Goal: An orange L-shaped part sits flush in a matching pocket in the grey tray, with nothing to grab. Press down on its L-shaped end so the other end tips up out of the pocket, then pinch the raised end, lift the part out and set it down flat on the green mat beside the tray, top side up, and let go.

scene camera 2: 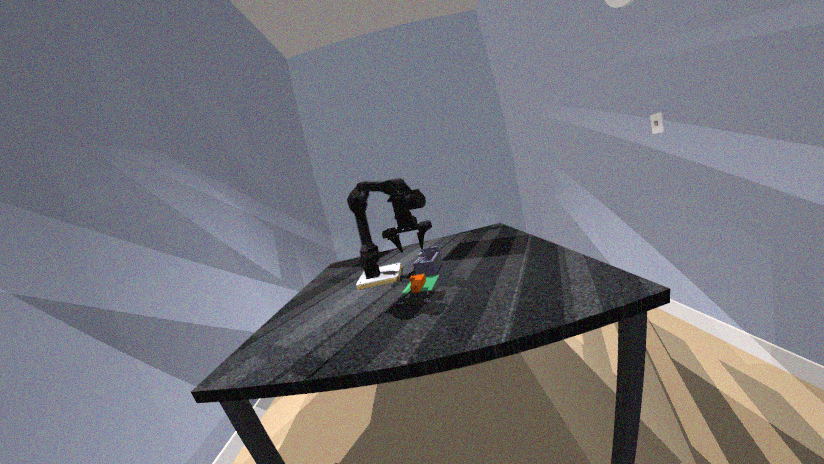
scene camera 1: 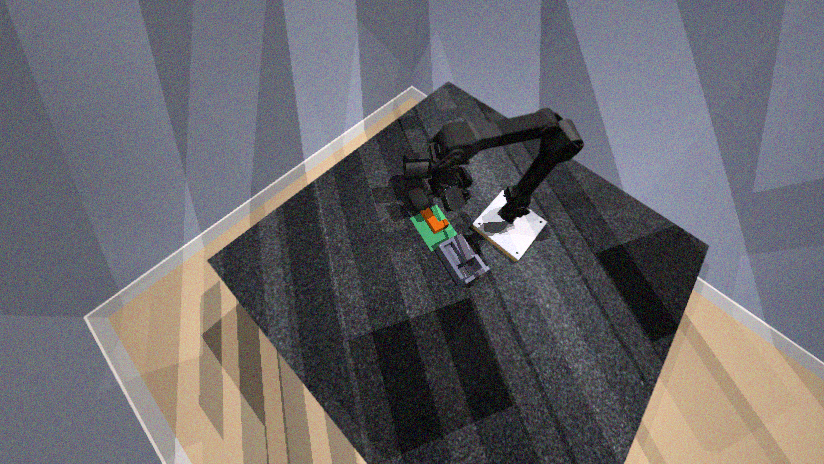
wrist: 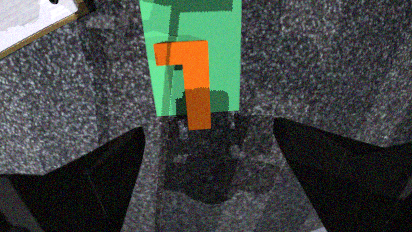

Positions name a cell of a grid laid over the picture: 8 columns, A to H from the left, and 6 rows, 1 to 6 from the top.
My gripper (scene camera 1: E3) is open, holding nothing. I also see an orange L-shaped part (wrist: D2) and a green mat (scene camera 1: E4).
My gripper shows as well in scene camera 2 (scene camera 2: E4) and in the wrist view (wrist: E4).
